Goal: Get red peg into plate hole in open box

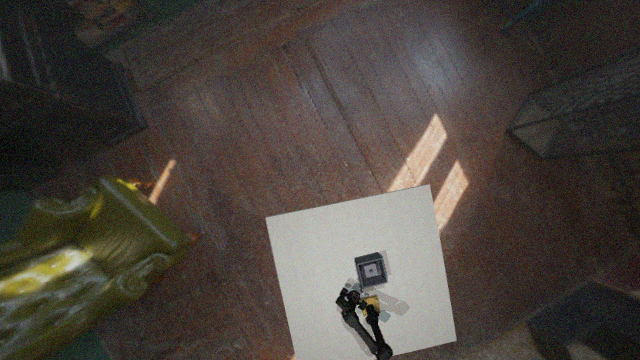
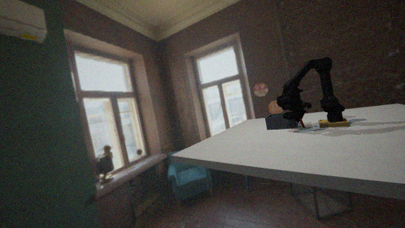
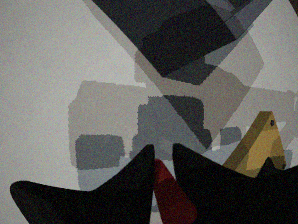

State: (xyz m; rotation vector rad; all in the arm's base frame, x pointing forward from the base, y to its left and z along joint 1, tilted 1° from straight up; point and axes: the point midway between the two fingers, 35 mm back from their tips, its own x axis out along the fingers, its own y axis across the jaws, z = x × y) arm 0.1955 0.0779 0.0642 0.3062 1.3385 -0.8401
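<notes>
The grey plate lies 110 mm ahead of my gripper tip, 160 mm to the right of it and 10 mm below it. The rest, counted from my gripper tip: red peg (10 mm behind, 20 mm to the left, 10 mm above); dark box (110 mm ahead, 160 mm to the right, 30 mm below).
</notes>
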